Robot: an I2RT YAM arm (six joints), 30 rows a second.
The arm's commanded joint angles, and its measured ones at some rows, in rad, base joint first. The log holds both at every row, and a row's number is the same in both.
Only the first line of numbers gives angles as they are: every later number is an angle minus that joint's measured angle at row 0.
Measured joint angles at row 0:
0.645, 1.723, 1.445, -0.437, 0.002, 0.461
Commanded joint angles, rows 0 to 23:
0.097, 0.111, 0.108, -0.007, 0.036, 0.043
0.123, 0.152, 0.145, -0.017, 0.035, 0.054
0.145, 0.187, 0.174, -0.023, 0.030, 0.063
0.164, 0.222, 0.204, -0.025, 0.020, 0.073
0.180, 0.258, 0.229, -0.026, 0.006, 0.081
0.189, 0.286, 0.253, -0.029, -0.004, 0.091
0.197, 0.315, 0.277, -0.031, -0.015, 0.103
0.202, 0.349, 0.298, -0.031, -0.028, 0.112
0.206, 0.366, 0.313, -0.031, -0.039, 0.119
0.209, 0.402, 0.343, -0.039, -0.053, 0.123
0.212, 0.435, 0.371, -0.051, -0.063, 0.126
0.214, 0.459, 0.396, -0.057, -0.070, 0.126
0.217, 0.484, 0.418, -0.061, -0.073, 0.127
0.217, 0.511, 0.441, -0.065, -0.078, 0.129
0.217, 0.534, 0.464, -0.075, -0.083, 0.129
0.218, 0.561, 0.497, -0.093, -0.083, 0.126
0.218, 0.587, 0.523, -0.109, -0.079, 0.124
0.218, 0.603, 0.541, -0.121, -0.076, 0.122
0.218, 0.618, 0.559, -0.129, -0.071, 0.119
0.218, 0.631, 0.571, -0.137, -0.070, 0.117
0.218, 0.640, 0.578, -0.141, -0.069, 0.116
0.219, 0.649, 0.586, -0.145, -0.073, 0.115
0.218, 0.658, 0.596, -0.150, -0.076, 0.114
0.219, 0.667, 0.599, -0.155, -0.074, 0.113
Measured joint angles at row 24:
0.215, 0.638, 0.552, -0.105, -0.073, 0.116
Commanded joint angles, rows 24 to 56:
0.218, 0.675, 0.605, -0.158, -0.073, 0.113
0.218, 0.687, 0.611, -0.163, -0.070, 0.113
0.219, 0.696, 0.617, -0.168, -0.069, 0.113
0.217, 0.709, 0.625, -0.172, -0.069, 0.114
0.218, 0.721, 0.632, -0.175, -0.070, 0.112
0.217, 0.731, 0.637, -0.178, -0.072, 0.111
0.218, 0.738, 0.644, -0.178, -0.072, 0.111
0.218, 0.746, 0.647, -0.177, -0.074, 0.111
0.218, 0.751, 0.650, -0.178, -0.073, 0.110
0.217, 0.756, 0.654, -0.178, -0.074, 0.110
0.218, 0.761, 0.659, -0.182, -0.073, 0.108
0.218, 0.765, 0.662, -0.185, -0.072, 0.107
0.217, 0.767, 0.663, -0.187, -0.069, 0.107
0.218, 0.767, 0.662, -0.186, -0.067, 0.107
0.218, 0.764, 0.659, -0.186, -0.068, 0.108
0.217, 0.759, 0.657, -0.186, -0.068, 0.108
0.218, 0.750, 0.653, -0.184, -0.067, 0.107
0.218, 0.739, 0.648, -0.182, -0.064, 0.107
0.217, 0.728, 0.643, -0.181, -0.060, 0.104
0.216, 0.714, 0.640, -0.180, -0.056, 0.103
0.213, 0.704, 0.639, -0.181, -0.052, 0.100
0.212, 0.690, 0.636, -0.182, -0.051, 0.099
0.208, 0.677, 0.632, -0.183, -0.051, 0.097
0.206, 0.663, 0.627, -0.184, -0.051, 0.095
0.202, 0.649, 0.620, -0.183, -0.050, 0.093
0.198, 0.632, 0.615, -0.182, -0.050, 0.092
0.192, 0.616, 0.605, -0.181, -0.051, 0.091
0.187, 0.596, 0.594, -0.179, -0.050, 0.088
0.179, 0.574, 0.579, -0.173, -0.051, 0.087
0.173, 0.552, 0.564, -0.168, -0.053, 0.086
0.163, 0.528, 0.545, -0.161, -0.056, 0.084
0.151, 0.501, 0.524, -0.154, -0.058, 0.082
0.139, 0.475, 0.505, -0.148, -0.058, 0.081
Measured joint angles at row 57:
0.170, 0.585, 0.539, -0.153, -0.070, 0.100
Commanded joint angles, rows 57 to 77:
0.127, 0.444, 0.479, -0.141, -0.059, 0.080
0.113, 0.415, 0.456, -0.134, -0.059, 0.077
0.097, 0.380, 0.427, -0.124, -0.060, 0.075
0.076, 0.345, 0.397, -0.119, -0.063, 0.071
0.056, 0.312, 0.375, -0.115, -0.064, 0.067
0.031, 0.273, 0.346, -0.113, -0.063, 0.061
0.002, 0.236, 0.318, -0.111, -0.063, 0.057
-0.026, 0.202, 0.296, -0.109, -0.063, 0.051
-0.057, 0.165, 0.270, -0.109, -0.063, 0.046
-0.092, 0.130, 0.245, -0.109, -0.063, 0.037
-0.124, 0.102, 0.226, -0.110, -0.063, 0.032
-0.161, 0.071, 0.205, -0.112, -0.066, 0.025
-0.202, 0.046, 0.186, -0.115, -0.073, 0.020
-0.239, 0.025, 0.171, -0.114, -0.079, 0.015
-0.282, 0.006, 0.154, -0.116, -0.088, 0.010
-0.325, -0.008, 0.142, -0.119, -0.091, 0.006
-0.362, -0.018, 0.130, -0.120, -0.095, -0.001
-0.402, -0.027, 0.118, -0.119, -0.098, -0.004
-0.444, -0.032, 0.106, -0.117, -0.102, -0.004
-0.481, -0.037, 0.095, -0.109, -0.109, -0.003
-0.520, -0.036, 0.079, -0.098, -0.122, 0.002
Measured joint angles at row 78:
-0.458, -0.017, 0.119, -0.104, -0.090, 0.023
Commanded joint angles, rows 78 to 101:
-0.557, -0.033, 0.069, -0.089, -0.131, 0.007
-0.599, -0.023, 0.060, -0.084, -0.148, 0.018
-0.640, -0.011, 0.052, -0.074, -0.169, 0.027
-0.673, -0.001, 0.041, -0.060, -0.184, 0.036
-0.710, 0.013, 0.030, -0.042, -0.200, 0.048
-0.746, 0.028, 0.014, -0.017, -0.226, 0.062
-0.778, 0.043, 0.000, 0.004, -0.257, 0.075
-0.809, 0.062, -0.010, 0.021, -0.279, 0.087
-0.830, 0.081, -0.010, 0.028, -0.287, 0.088
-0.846, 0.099, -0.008, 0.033, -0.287, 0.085
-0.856, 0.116, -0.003, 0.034, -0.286, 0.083
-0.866, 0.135, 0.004, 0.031, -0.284, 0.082
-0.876, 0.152, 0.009, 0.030, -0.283, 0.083
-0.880, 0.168, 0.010, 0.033, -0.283, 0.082
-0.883, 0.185, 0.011, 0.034, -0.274, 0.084
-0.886, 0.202, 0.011, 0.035, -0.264, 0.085
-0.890, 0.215, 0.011, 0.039, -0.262, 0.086
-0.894, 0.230, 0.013, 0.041, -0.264, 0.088
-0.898, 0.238, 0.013, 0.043, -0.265, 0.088
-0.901, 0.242, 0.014, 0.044, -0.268, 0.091
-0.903, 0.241, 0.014, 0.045, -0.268, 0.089
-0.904, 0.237, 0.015, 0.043, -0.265, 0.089
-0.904, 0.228, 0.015, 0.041, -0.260, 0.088
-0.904, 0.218, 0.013, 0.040, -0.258, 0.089
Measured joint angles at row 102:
-0.898, 0.238, 0.010, 0.027, -0.257, 0.083
